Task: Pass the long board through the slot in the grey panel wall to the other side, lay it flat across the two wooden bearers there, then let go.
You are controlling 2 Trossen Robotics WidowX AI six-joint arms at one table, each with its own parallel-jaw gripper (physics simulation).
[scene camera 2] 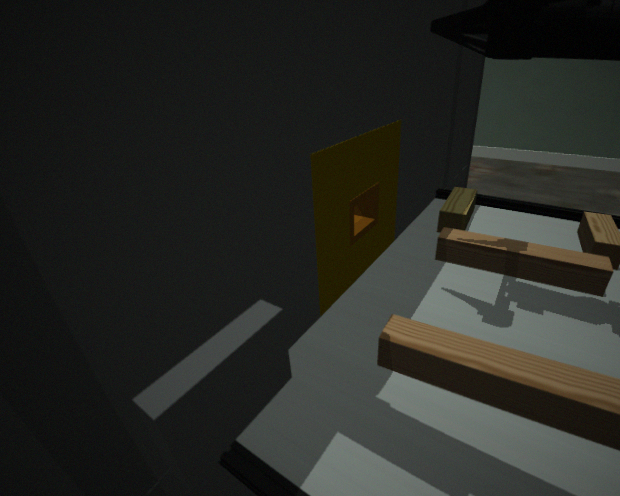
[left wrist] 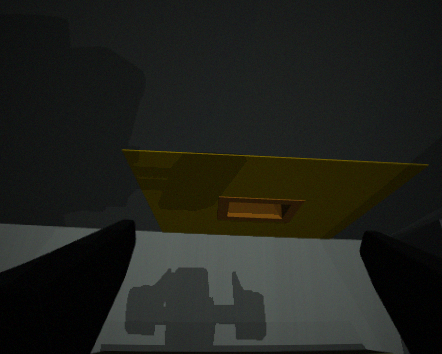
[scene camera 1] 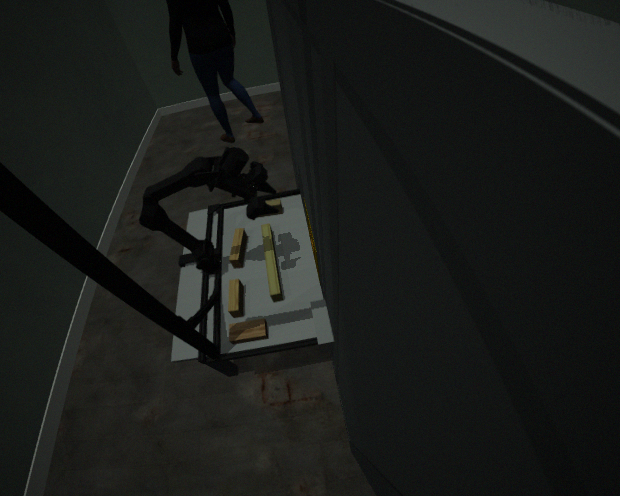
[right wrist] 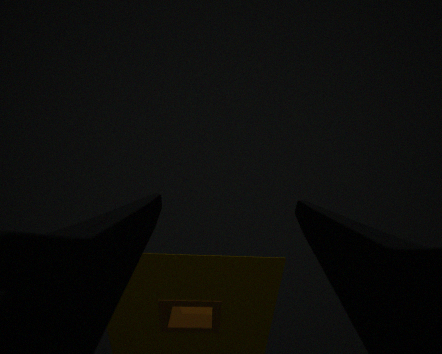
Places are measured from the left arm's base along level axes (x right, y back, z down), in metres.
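Where they show: left gripper, fingertip midpoint: (left wrist: pixel 249 236) (scene camera 1: pixel 277 201); right gripper, fingertip midpoint: (scene camera 2: pixel 443 29) (right wrist: pixel 230 203); left arm's base, link origin: (scene camera 1: pixel 211 268).
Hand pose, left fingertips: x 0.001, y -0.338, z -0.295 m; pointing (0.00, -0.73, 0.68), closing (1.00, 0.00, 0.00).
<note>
Things, the pixels of their top centre, and the offset from my left fingertips. "pt": a spot on its surface instead.
- long yellow-green board, top centre: (scene camera 1: pixel 269 255) dz +0.253, dx +0.024, dy +0.080 m
- orange-rimmed slot, surface spot: (left wrist: pixel 222 210) pt dz +0.209, dx -0.005, dy -0.093 m
- block, top centre: (scene camera 1: pixel 265 203) dz +0.251, dx -0.272, dy +0.076 m
The long yellow-green board (scene camera 1: pixel 271 268) lies flat on the white table in scene camera 1. The grey panel wall (scene camera 1: pixel 413 258) (scene camera 2: pixel 180 155) has a yellow patch (scene camera 2: pixel 351 160) (left wrist: pixel 350 185) (right wrist: pixel 250 290) around an orange-rimmed slot (scene camera 2: pixel 352 227) (left wrist: pixel 222 210) (right wrist: pixel 164 316). My left gripper (scene camera 1: pixel 276 201) (left wrist: pixel 249 236) is open and empty, above the table beyond the board's far end, facing the wall. Two wooden bearers, a nearer one (scene camera 2: pixel 496 356) and a farther one (scene camera 2: pixel 522 260), lie apart in scene camera 2. My right gripper (scene camera 2: pixel 440 28) (right wrist: pixel 230 203) is open and empty, high above them.
Wooden blocks (scene camera 1: pixel 237 248) (scene camera 1: pixel 235 298) (scene camera 1: pixel 248 332) lie left of and below the board. Another block (scene camera 1: pixel 275 205) is partly behind my left gripper. Two blocks (scene camera 2: pixel 457 206) (scene camera 2: pixel 599 232) lie behind the bearers. A dark frame (scene camera 1: pixel 268 353) edges the table; a person (scene camera 1: pixel 212 56) stands behind.
</note>
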